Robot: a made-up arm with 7 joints.
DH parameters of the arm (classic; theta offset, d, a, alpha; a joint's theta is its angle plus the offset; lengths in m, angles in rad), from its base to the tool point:
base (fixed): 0 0 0 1.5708
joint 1: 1.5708 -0.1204 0 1.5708
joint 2: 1.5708 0 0 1.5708
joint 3: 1.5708 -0.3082 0 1.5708
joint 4: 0 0 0 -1.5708
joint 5: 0 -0.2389 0 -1.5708
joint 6: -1.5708 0 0 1.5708
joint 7: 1.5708 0 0 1.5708
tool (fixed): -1.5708 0 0 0
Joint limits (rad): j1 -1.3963..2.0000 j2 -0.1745..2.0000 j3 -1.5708..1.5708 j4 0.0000..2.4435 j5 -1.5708..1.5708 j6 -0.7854..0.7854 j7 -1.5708..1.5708
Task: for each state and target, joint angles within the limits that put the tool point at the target. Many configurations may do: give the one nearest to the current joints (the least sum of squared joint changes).
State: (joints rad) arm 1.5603 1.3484 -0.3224 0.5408 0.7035 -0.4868 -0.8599
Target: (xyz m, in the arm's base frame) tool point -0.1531 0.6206 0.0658
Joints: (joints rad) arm 1.9588 1.8685 -0.2867 0.5452 0.7035 -0.4868 -0.8599
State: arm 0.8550 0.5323 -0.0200 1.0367 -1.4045 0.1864 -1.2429
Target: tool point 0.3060 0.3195 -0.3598
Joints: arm 0.3652 0.4398 -0.0600 0.7204 -1.4045 0.1864 -1.2429
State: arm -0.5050 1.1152 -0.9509 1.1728 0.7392 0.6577 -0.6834
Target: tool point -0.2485 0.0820 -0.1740
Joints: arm -1.0792 0.6656 -1.4054 1.9798 0.7392 0.6577 -0.6834
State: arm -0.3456 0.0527 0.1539 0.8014 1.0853 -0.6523 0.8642
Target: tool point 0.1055 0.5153 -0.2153
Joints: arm -0.3323 0.8461 0.6719 1.1409 1.0853 -0.6523 0.8642
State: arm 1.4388 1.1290 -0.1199 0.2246 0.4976 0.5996 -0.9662
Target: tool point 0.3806 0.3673 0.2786
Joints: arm 1.9770 0.5361 -0.2105 0.4688 0.4976 0.5996 -0.9662
